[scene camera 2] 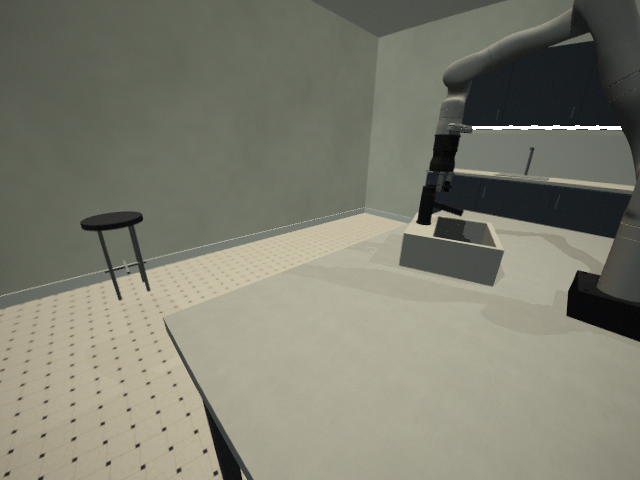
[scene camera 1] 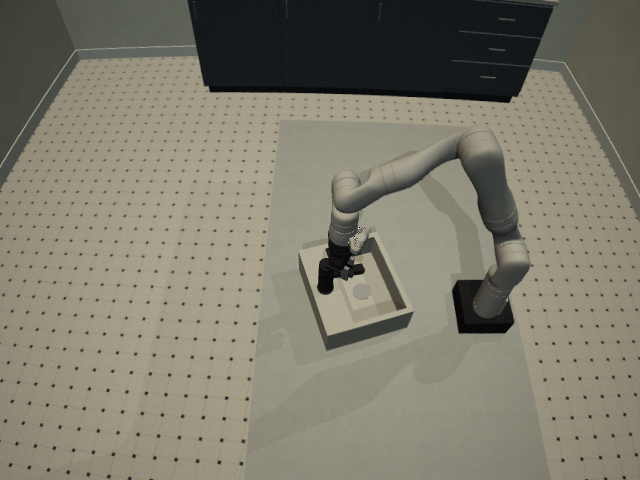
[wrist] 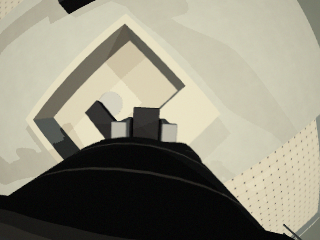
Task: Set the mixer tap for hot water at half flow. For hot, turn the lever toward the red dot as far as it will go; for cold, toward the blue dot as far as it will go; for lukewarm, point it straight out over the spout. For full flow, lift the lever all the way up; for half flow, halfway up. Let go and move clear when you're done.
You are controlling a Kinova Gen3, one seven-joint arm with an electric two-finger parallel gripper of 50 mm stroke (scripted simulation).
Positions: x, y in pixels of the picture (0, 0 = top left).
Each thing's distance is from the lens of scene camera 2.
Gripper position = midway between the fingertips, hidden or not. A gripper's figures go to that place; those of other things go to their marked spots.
my gripper [scene camera 2: 442, 191]: 0.95 m
black mixer tap [scene camera 2: 427, 202]: 0.98 m
